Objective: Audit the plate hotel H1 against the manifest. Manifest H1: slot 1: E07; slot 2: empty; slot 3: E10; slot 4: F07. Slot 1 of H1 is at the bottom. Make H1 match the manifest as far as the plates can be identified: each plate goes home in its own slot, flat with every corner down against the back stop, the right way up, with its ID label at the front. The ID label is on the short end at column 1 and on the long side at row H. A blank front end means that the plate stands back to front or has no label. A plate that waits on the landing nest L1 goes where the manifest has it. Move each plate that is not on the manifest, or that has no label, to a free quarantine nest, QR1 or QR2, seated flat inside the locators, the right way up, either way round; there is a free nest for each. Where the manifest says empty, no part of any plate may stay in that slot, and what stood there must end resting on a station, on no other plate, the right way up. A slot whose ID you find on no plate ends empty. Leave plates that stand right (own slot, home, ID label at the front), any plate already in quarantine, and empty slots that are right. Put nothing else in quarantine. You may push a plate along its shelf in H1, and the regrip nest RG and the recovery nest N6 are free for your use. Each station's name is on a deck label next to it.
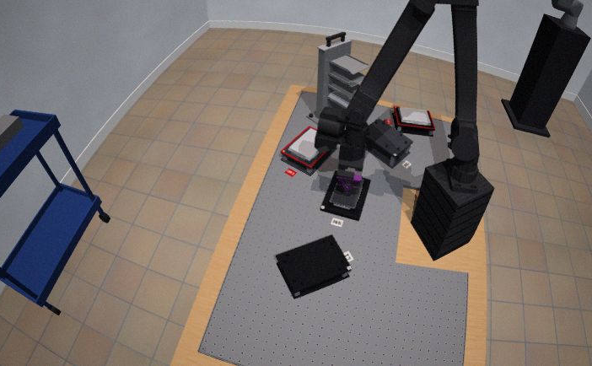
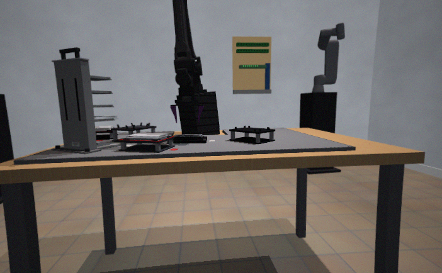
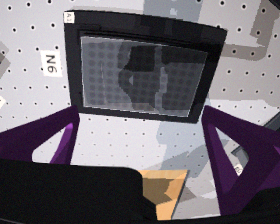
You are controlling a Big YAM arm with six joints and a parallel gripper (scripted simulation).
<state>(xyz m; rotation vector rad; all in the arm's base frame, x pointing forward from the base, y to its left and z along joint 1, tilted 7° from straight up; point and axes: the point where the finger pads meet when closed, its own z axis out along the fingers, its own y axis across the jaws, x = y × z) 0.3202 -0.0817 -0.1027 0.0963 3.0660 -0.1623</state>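
Now: hand 7 cm above the dark plate. The rest, counted from my hand: H1 deck label (25 cm to the right, 9 cm below, 4 cm ahead); N6 deck label (10 cm to the left, 9 cm below, 2 cm ahead); red-rimmed quarantine nest (16 cm to the right, 14 cm ahead, 6 cm below).
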